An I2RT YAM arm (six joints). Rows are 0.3 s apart.
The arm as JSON. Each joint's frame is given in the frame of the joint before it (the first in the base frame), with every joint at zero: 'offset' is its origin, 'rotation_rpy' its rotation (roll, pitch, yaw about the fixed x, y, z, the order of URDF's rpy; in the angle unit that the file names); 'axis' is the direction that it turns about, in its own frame. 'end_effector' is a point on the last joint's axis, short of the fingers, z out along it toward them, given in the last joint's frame.
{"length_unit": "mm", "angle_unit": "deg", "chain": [
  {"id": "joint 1", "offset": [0.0, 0.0, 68.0], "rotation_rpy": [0.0, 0.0, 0.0], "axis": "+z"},
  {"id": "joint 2", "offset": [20.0, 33.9, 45.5], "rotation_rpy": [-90.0, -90.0, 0.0], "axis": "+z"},
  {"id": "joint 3", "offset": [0.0, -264.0, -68.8], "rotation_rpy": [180.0, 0.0, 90.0], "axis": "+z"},
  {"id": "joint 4", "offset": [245.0, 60.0, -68.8], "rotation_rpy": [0.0, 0.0, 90.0], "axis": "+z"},
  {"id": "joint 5", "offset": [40.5, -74.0, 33.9], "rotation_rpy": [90.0, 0.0, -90.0], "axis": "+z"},
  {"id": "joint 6", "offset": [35.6, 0.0, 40.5], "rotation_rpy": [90.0, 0.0, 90.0], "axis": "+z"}
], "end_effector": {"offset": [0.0, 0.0, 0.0], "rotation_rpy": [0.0, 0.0, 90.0]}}
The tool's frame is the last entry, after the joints.
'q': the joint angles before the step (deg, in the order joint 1, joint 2, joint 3, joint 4, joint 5, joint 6). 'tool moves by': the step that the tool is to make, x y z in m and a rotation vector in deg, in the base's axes. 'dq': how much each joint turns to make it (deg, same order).
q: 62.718, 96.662, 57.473, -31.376, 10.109, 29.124
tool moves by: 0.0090, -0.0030, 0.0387, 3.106, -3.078, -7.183
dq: -1.337, -3.738, 4.731, -5.321, 3.277, 5.111
